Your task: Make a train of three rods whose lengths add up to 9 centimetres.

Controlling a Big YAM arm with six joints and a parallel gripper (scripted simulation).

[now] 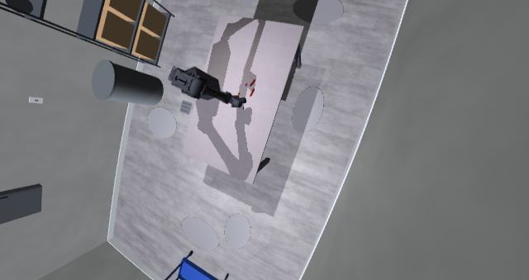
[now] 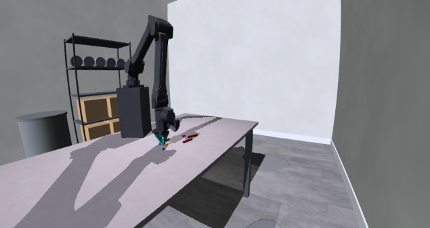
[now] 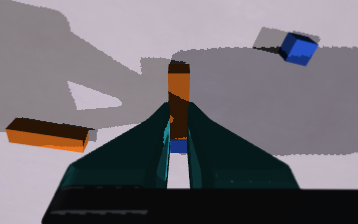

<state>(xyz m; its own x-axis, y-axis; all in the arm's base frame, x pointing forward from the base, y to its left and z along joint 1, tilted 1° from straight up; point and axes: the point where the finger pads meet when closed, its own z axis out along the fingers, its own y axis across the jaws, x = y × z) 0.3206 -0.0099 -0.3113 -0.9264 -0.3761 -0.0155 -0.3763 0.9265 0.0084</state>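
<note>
My gripper is now 180 mm to the right of the magenta rod, 10 mm past it and 10 mm above it.
</note>
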